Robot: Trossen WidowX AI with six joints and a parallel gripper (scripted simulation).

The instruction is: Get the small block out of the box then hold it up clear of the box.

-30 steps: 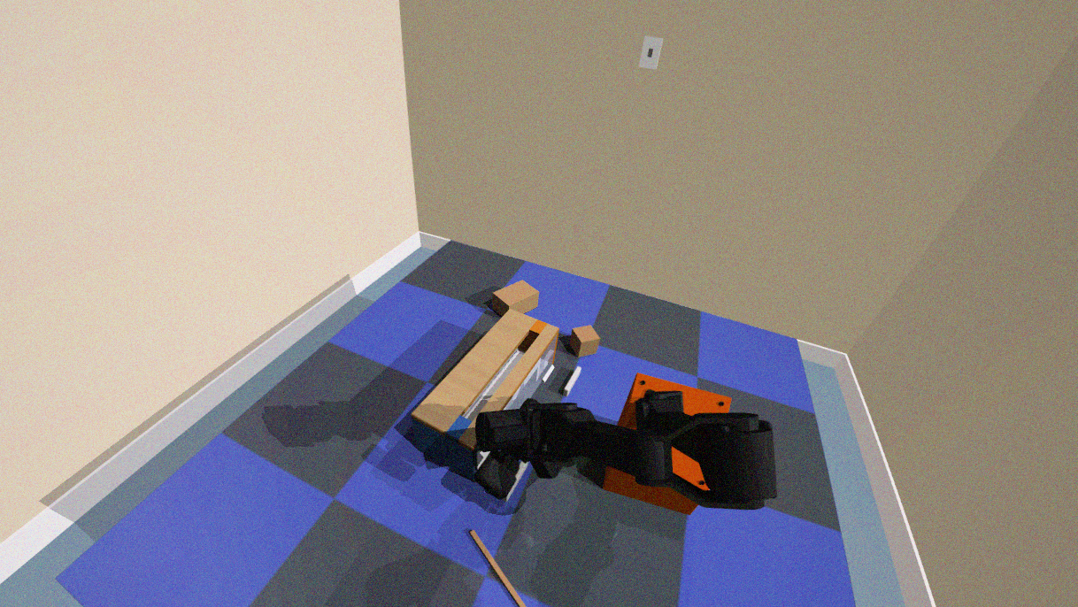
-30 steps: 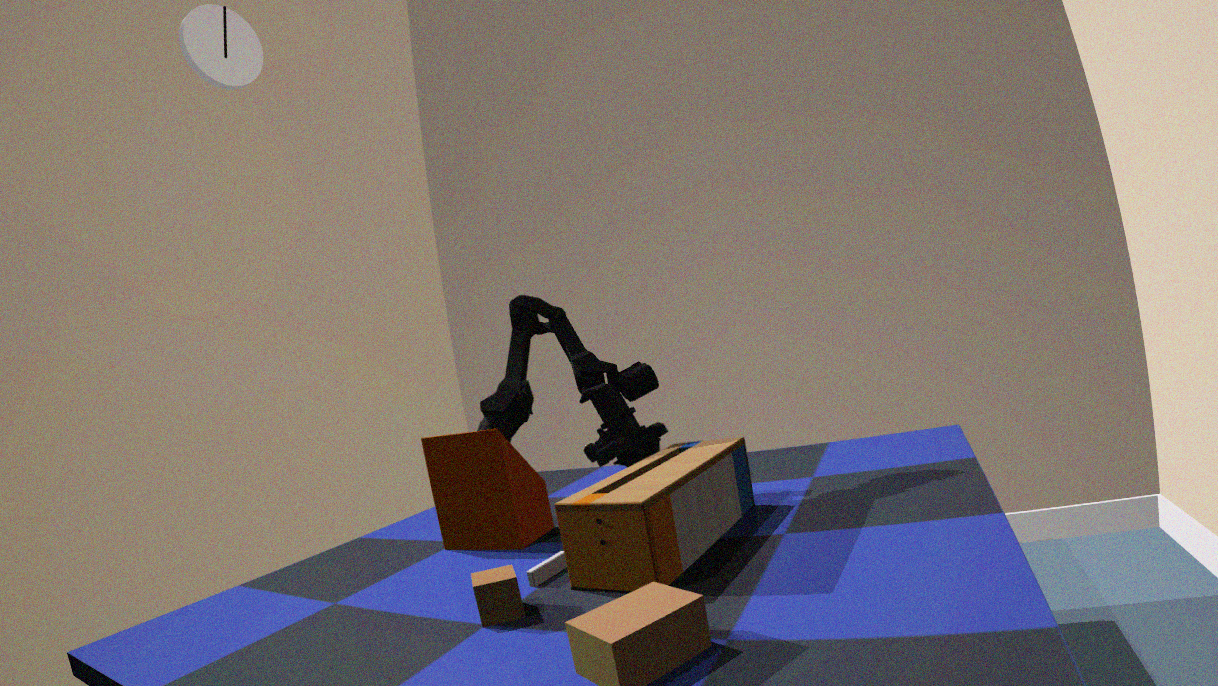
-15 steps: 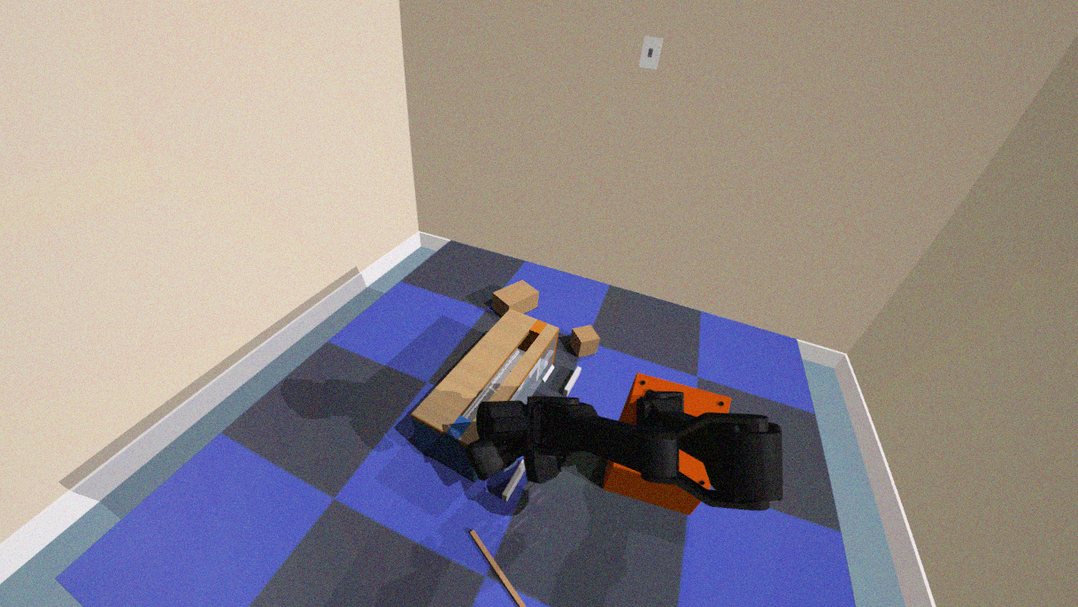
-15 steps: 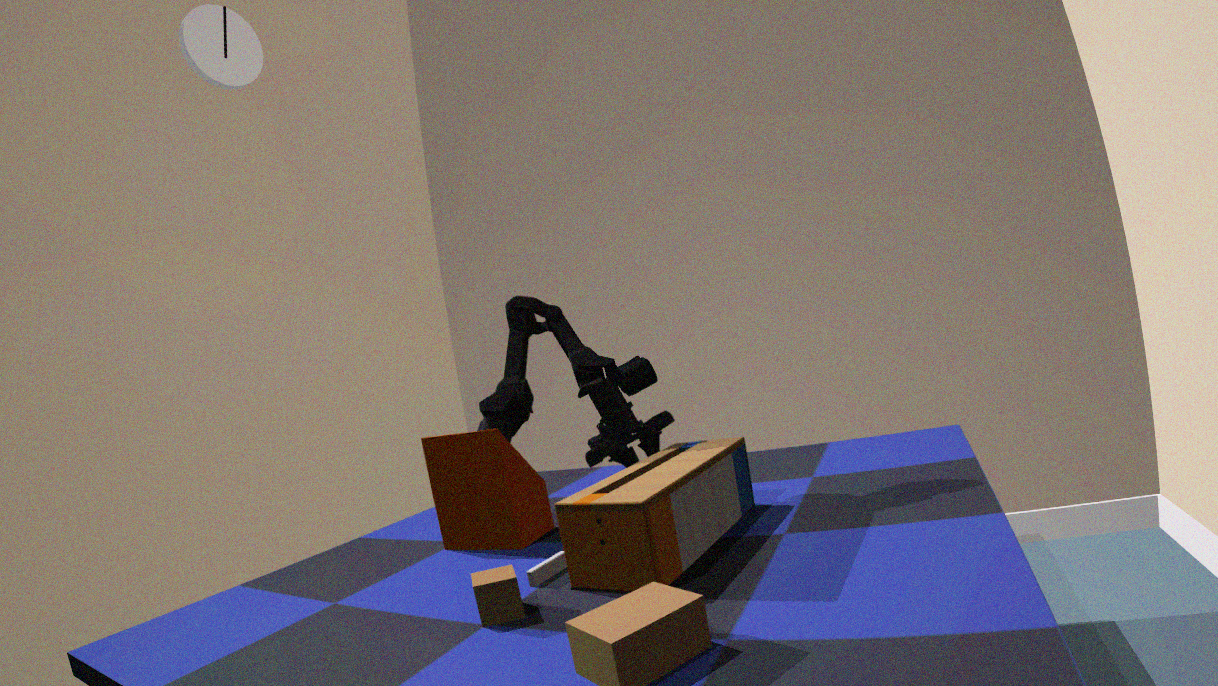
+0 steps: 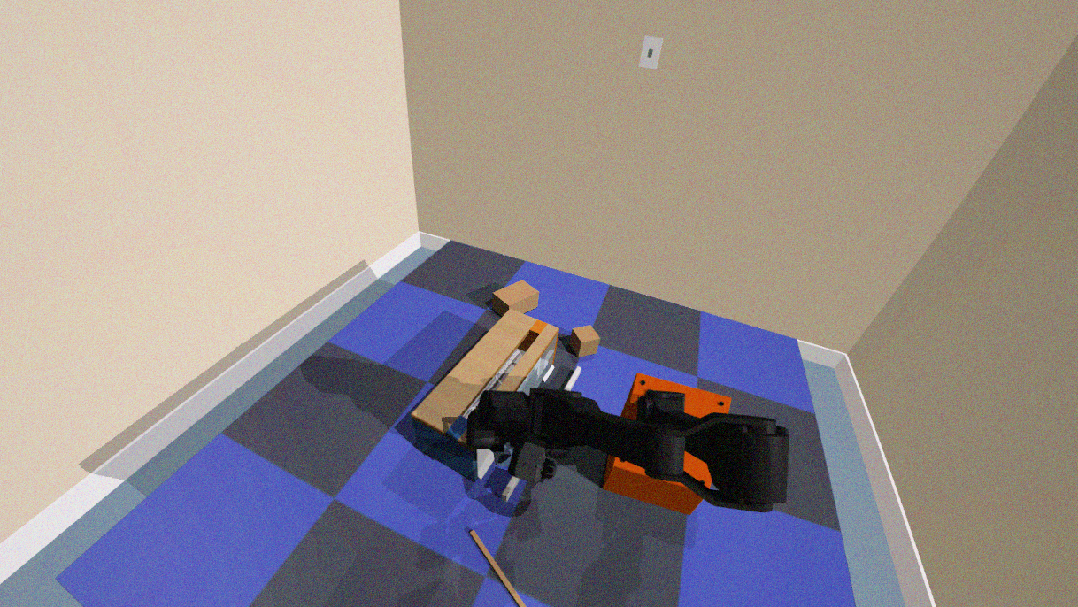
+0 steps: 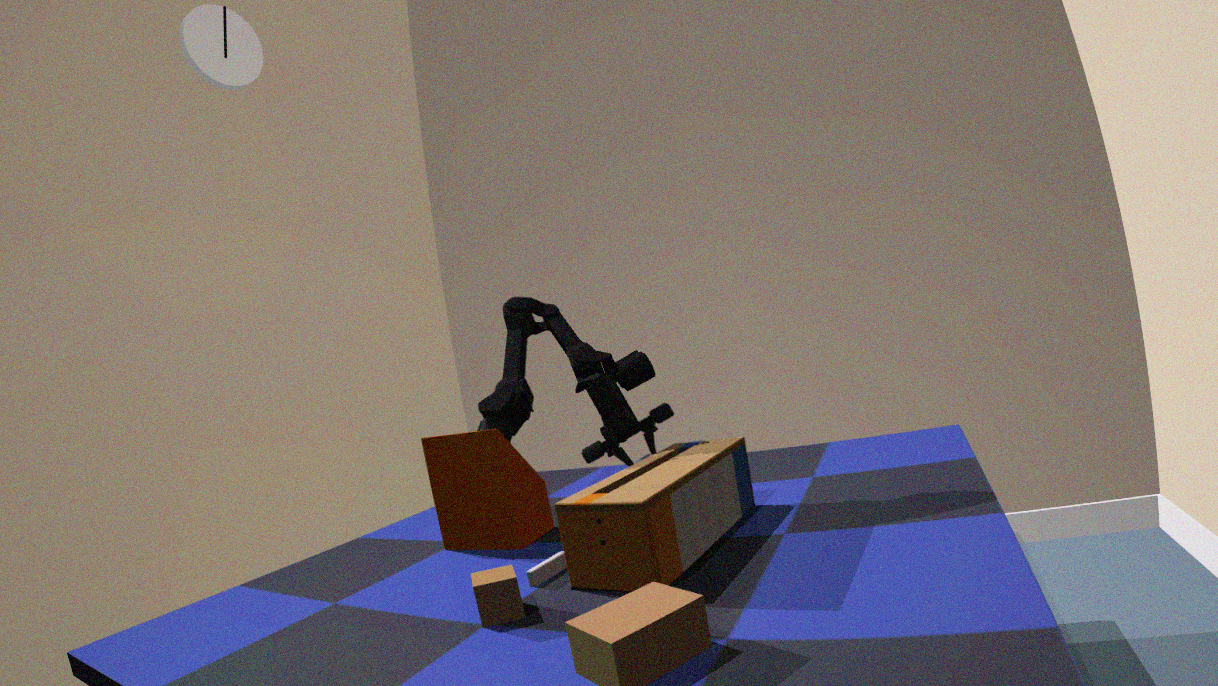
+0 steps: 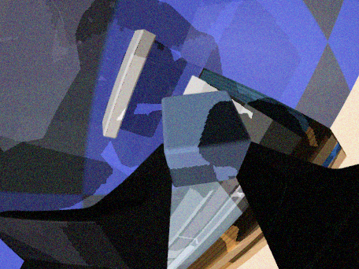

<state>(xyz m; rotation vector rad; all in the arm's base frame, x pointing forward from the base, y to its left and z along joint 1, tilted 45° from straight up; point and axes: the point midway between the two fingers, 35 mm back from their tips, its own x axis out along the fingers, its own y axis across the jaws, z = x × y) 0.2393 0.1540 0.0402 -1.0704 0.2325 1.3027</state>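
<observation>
Right now my gripper tip is 1 cm to the right of the dark grey-blue block, 1 cm below it and 1 cm past it. Round my gripper tip: thin wooden stick (17 cm to the left, 8 cm below, 7 cm behind); box (16 cm to the right, 5 cm ahead, 2 cm below); tan cube (43 cm to the right, 6 cm below, 6 cm behind).
</observation>
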